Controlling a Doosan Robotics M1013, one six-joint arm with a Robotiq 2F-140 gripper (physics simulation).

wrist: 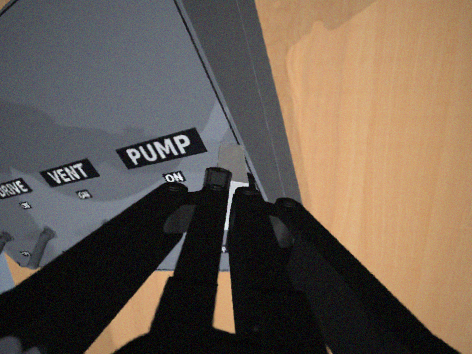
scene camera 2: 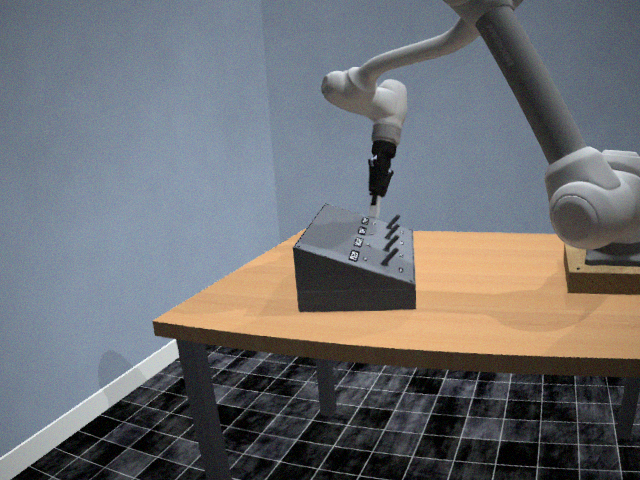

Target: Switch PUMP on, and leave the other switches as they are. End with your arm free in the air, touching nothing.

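Seen in the pictures: gripper, between the fingertips: (wrist: 228, 161) (scene camera 2: 373, 217); arm's base, origin of its link: (scene camera 2: 616, 256).
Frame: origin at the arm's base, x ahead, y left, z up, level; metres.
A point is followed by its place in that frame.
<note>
The grey sloped switch box (scene camera 2: 330, 279) {x 0.649, y 0.367, z 0.024 m} (wrist: 100, 65) {x 0.791, y -0.033, z 0.080 m} stands on the table. Its PUMP label (scene camera 2: 364, 220) {x 0.732, y -0.059, z 0.057 m} (wrist: 161, 148) {x 0.732, y -0.062, z 0.056 m} is at the far end of the label row, with a small ON mark (wrist: 174, 177) {x 0.706, y -0.066, z 0.047 m} below it in the wrist view. In the scene view the PUMP lever (scene camera 2: 394, 220) {x 0.647, y -0.078, z 0.055 m} leans to the right, away from its label, like the other levers; in the wrist view the fingers hide it. My gripper (scene camera 2: 374, 209) {x 0.727, y -0.118, z 0.054 m} (wrist: 228, 161) {x 0.727, y -0.118, z 0.054 m} is shut, pale tips together, low over the panel between the PUMP label and its lever. Contact with the panel cannot be told.
The VENT lever (wrist: 41, 246) {x 0.586, y 0.143, z 0.050 m} and VENT label (wrist: 70, 172) {x 0.697, y 0.051, z 0.056 m} show left of my fingers in the wrist view, with the DRIVE label (wrist: 14, 188) {x 0.662, y 0.161, z 0.056 m} further left. The wooden table (scene camera 2: 491, 310) {x 0.304, y 0.286, z -0.054 m} (wrist: 390, 150) {x 0.725, y -0.226, z -0.054 m} extends around the box. The arm's base block (scene camera 2: 599, 283) {x 0.053, y 0.145, z -0.027 m} is at the right.
</note>
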